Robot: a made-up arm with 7 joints.
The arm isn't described. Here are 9 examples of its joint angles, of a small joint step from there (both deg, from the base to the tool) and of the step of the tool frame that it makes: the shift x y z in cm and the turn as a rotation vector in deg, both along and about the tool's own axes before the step.
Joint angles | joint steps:
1: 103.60 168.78 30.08 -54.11 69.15 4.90 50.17 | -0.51 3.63 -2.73 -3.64 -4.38 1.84 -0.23
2: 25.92 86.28 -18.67 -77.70 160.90 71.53 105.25 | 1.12 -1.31 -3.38 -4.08 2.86 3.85 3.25
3: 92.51 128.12 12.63 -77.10 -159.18 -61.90 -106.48 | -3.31 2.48 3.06 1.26 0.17 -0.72 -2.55
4: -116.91 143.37 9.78 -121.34 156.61 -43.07 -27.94 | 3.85 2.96 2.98 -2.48 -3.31 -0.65 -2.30
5: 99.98 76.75 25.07 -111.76 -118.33 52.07 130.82 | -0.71 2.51 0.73 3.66 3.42 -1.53 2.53
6: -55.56 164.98 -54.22 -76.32 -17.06 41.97 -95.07 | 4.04 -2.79 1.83 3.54 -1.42 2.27 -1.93
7: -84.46 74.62 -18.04 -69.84 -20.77 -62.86 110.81 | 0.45 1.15 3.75 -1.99 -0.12 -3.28 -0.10
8: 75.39 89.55 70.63 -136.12 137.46 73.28 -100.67 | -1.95 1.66 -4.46 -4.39 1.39 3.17 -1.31
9: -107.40 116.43 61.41 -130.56 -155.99 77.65 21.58 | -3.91 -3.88 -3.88 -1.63 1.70 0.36 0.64
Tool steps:
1: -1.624 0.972 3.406 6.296 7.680 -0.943
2: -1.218 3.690 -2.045 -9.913 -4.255 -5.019
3: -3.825 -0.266 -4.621 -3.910 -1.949 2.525
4: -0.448 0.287 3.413 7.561 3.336 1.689
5: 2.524 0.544 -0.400 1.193 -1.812 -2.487
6: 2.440 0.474 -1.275 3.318 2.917 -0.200
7: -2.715 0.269 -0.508 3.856 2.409 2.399
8: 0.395 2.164 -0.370 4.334 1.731 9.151
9: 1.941 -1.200 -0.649 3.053 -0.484 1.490
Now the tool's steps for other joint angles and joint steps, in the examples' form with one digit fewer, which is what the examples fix.
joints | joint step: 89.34 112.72 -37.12 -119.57 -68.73 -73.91 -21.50 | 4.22 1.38 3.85 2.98 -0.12 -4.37 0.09
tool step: -2.03 -0.82 -0.16 -3.07 -2.63 3.78
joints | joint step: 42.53 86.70 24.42 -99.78 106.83 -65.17 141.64 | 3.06 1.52 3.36 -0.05 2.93 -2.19 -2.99
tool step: 1.06 1.08 1.19 3.42 1.85 0.29
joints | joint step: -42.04 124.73 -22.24 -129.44 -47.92 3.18 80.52 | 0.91 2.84 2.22 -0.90 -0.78 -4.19 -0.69
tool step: -0.32 -0.56 -1.70 4.91 3.01 3.12
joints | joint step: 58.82 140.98 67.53 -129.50 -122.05 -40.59 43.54 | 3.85 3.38 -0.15 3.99 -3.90 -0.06 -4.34
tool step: 0.68 2.99 0.63 2.12 5.75 2.11
